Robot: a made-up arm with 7 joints.
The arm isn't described. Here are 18 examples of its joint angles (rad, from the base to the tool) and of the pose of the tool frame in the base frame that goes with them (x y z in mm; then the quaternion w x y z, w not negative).
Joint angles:
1: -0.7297 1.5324 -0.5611 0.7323 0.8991 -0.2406 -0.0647
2: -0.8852 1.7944 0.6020 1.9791 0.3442 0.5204 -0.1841
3: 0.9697 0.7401 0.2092 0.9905 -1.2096 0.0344 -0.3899
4: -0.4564 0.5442 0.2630 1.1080 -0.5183 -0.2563 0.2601
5: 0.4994 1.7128 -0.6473 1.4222 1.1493 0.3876 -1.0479
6: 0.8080 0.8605 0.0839 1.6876 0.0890 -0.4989 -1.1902
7: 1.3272 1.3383 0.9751 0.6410 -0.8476 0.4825 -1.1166
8: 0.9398 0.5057 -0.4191 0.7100 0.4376 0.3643 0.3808
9: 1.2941 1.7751 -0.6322 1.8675 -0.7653 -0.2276 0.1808
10: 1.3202 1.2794 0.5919 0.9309 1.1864 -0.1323 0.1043
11: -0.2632 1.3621 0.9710 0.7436 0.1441 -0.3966 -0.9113
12: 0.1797 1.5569 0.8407 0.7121 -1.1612 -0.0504 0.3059
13: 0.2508 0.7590 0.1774 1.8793 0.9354 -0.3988 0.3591
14: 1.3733 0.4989 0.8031 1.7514 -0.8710 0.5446 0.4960
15: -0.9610 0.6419 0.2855 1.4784 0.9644 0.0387 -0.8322
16: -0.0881 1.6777 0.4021 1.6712 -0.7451 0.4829 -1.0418
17: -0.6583 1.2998 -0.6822 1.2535 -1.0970 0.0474 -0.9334
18: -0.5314 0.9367 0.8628 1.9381 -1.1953 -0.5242 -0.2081
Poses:
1: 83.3 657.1 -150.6 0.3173 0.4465 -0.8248 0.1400
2: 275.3 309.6 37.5 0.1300 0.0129 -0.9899 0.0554
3: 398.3 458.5 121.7 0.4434 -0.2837 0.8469 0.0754
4: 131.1 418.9 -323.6 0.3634 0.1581 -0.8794 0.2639
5: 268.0 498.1 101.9 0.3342 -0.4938 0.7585 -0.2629
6: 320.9 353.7 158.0 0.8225 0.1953 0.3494 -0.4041
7: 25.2 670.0 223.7 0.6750 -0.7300 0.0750 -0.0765
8: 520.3 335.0 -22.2 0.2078 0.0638 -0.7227 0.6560
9: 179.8 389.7 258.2 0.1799 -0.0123 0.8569 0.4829
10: 44.8 652.7 262.2 0.7009 0.3427 0.2653 -0.5665
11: 153.7 661.6 97.8 0.7090 -0.3080 0.6291 -0.0815
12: 155.1 653.8 253.7 0.0396 -0.5618 0.8064 0.1804
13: 306.5 364.4 32.8 0.1914 0.4841 0.6096 -0.5978
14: 146.1 428.1 257.7 0.5806 -0.1970 0.6202 -0.4894
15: -3.9 407.0 -259.7 0.0902 -0.6657 0.5786 -0.4625
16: 279.0 413.8 141.5 0.6581 -0.0034 0.6252 0.4196
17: -10.4 467.2 -277.6 0.2226 -0.3588 -0.8718 -0.2483
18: 177.8 415.4 -0.6 0.1429 0.1477 0.9014 0.3812
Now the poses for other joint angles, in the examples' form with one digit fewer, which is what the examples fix.
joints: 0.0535 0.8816 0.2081 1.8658 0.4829 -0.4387 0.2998
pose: 284 373 11 0.133 0.394 0.801 -0.431
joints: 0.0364 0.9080 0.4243 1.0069 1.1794 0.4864 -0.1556
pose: 233 581 -95 0.112 -0.379 0.446 -0.803
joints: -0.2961 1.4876 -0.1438 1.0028 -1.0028 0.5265 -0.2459
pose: 234 569 -102 0.100 0.274 -0.765 -0.575
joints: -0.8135 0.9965 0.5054 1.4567 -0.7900 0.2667 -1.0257
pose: 118 473 -182 0.267 -0.144 0.904 0.301
